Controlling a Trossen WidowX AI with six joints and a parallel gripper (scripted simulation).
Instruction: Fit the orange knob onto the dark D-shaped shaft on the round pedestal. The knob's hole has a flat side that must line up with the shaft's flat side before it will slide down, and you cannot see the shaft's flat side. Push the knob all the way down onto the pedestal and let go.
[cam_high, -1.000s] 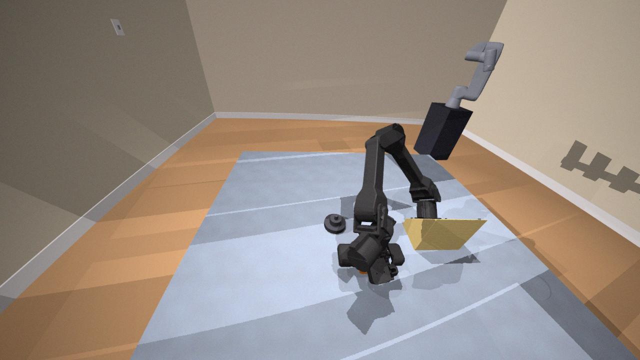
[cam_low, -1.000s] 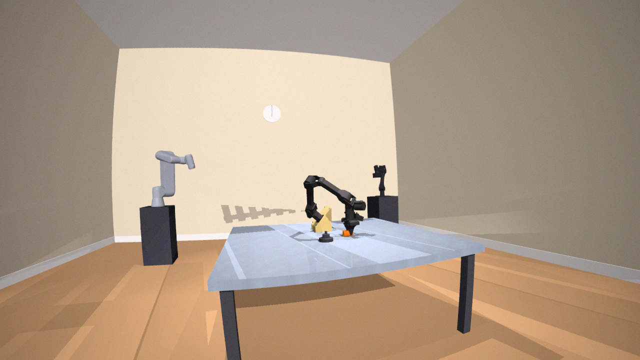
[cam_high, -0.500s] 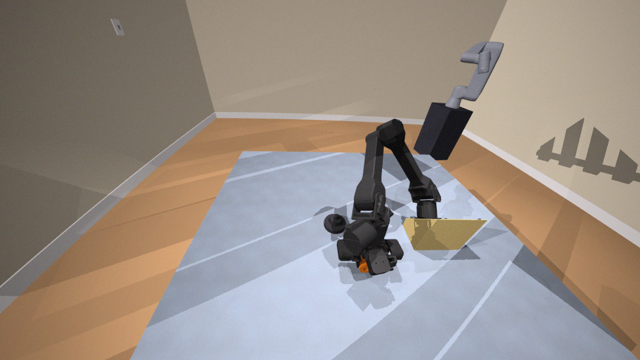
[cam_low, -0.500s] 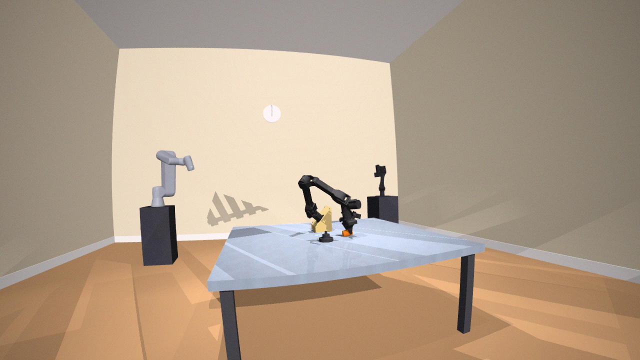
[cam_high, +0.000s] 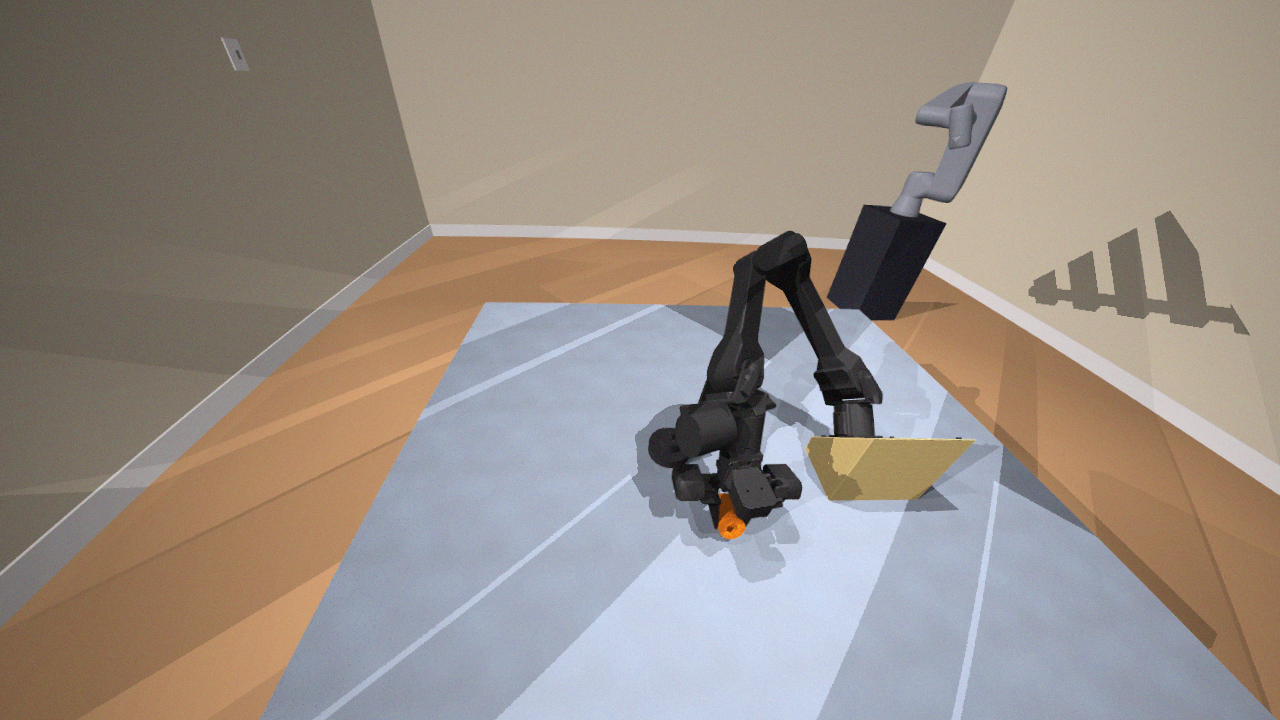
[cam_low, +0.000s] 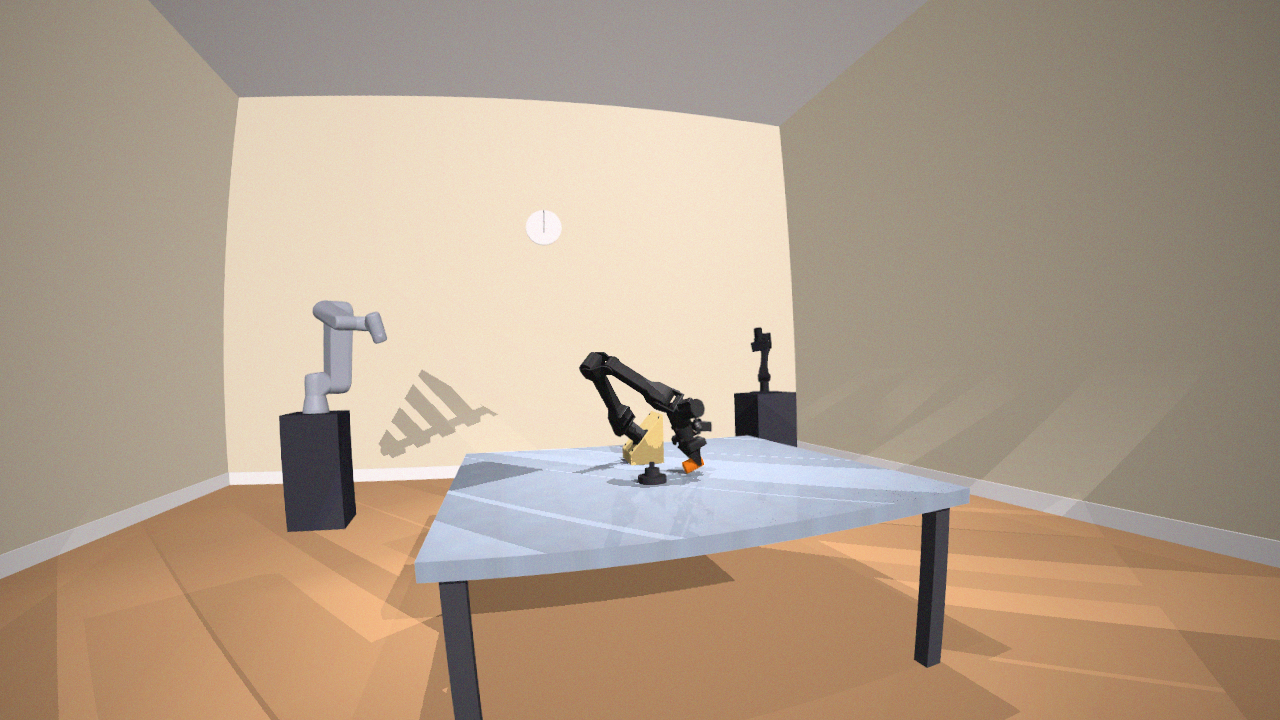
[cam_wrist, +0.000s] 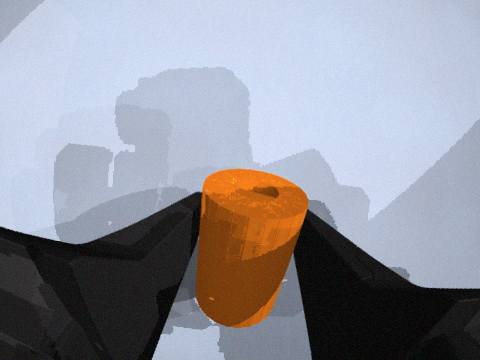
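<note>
Right now the dark round pedestal is 180 mm to the right of my gripper tip and 60 mm ahead of it. Round my gripper tip: orange knob 20 mm to the right.
</note>
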